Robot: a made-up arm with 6 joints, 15 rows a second.
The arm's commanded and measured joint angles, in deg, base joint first. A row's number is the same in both.
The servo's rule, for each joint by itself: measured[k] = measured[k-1] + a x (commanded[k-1-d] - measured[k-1]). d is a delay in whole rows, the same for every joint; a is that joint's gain. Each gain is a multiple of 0.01, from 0.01 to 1. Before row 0 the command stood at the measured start. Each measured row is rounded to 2 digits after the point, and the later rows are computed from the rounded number. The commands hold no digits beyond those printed.
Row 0, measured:
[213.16 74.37 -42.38 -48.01 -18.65 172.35]
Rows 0 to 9, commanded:
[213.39 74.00 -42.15 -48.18 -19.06 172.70]
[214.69 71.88 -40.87 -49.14 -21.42 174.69]
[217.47 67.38 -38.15 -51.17 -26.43 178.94]
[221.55 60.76 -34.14 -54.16 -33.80 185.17]
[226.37 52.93 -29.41 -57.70 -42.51 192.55]
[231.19 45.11 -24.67 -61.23 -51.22 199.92]
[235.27 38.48 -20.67 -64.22 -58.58 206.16]
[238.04 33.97 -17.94 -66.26 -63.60 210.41]
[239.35 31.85 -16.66 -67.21 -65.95 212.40]
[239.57 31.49 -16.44 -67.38 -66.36 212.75]
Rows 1 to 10, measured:
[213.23 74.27 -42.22 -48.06 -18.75 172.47]
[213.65 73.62 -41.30 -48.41 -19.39 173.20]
[214.76 71.94 -39.16 -49.29 -21.08 175.09]
[216.73 68.92 -35.75 -50.85 -24.13 178.42]
[219.53 64.60 -31.44 -53.04 -28.54 183.08]
[222.91 59.34 -26.84 -55.66 -33.98 188.64]
[226.49 53.71 -22.64 -58.40 -39.88 194.42]
[229.84 48.38 -19.44 -60.92 -45.57 199.70]
[232.60 43.92 -17.55 -62.93 -50.46 203.89]
[234.62 40.56 -16.80 -64.35 -54.28 206.81]
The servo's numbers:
d 0
a 0.29 0.27 0.68 0.32 0.24 0.33

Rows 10 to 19, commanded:
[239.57 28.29 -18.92 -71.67 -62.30 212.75]
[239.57 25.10 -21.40 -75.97 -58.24 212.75]
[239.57 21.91 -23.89 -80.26 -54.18 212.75]
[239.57 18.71 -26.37 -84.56 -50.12 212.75]
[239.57 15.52 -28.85 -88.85 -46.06 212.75]
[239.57 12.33 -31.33 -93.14 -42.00 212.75]
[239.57 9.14 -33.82 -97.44 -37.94 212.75]
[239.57 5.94 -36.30 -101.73 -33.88 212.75]
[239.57 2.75 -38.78 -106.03 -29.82 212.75]
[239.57 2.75 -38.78 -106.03 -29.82 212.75]
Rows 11 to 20, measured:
[236.06 37.25 -18.24 -66.69 -56.20 208.77]
[237.08 33.97 -20.39 -69.66 -56.69 210.08]
[237.80 30.71 -22.77 -73.05 -56.09 210.96]
[238.31 27.47 -25.22 -76.73 -54.66 211.55]
[238.68 24.24 -27.69 -80.61 -52.60 211.95]
[238.94 21.02 -30.17 -84.62 -50.06 212.21]
[239.12 17.81 -32.65 -88.72 -47.15 212.39]
[239.25 14.61 -35.13 -92.88 -43.97 212.51]
[239.34 11.41 -37.61 -97.09 -40.57 212.59]
[239.41 9.07 -38.41 -99.95 -37.99 212.64]

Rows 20 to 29, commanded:
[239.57 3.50 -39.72 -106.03 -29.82 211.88]
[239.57 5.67 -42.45 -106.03 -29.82 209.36]
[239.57 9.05 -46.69 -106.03 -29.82 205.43]
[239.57 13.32 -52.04 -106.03 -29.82 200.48]
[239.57 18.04 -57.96 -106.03 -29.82 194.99]
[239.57 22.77 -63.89 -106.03 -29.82 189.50]
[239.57 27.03 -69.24 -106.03 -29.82 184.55]
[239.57 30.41 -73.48 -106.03 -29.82 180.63]
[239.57 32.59 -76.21 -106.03 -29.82 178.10]
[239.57 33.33 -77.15 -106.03 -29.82 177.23]
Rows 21 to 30, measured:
[239.46 7.57 -39.30 -101.90 -36.03 212.39]
[239.49 7.06 -41.44 -103.22 -34.54 211.39]
[239.51 7.60 -45.01 -104.12 -33.41 209.42]
[239.53 9.14 -49.79 -104.73 -32.55 206.47]
[239.54 11.54 -55.35 -105.15 -31.89 202.68]
[239.55 14.57 -61.16 -105.43 -31.39 198.33]
[239.56 17.93 -66.65 -105.62 -31.01 193.78]
[239.56 21.30 -71.29 -105.75 -30.72 189.44]
[239.56 24.35 -74.64 -105.84 -30.50 185.70]
[239.56 26.77 -76.35 -105.90 -30.34 182.90]

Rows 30 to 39, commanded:
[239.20 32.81 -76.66 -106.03 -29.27 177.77]
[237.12 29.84 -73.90 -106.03 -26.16 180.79]
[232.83 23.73 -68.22 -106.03 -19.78 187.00]
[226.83 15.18 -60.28 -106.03 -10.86 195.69]
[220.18 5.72 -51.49 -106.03 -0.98 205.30]
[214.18 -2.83 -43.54 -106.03 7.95 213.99]
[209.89 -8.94 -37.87 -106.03 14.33 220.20]
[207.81 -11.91 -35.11 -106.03 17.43 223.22]
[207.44 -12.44 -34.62 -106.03 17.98 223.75]
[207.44 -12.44 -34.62 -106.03 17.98 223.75]
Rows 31 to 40, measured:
[239.46 28.40 -76.56 -105.94 -30.08 181.21]
[238.78 28.79 -74.75 -105.97 -29.14 181.07]
[237.05 27.42 -70.31 -105.99 -26.89 183.03]
[234.09 24.12 -63.49 -106.00 -23.04 187.21]
[230.06 19.15 -55.33 -106.01 -17.75 193.18]
[225.45 13.22 -47.31 -106.02 -11.58 200.05]
[220.94 7.24 -40.89 -106.02 -5.36 206.70]
[217.13 2.07 -36.96 -106.02 0.11 212.15]
[214.32 -1.85 -35.37 -106.02 4.40 215.98]
[212.32 -4.71 -34.86 -106.02 7.66 218.54]

